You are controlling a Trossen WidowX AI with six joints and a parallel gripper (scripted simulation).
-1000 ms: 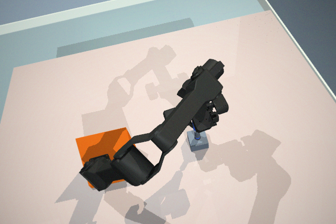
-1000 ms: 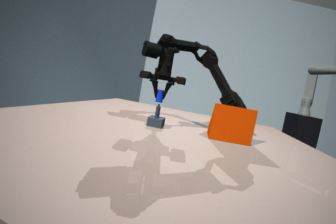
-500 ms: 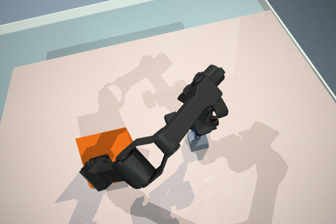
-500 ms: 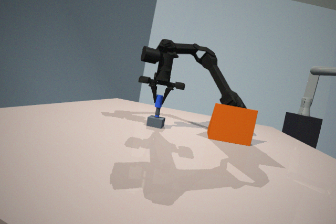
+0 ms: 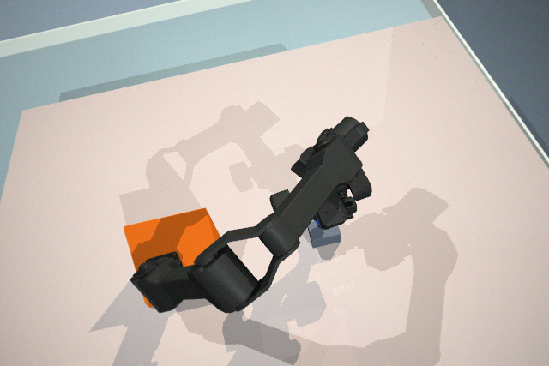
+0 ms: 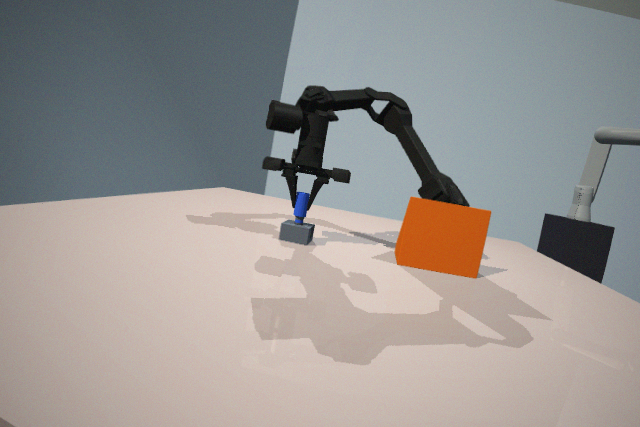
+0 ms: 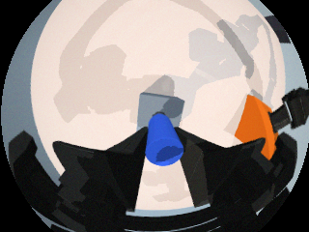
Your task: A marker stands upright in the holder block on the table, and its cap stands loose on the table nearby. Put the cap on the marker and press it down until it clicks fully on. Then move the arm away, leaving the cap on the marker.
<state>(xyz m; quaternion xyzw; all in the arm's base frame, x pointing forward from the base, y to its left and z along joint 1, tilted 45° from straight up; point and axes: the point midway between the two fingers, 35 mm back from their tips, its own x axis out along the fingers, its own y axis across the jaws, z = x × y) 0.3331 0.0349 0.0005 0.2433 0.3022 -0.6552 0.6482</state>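
Now: the blue cap 1 cm above my gripper tip. From my gripper tip the other things lie so: grey holder block 5 cm below.
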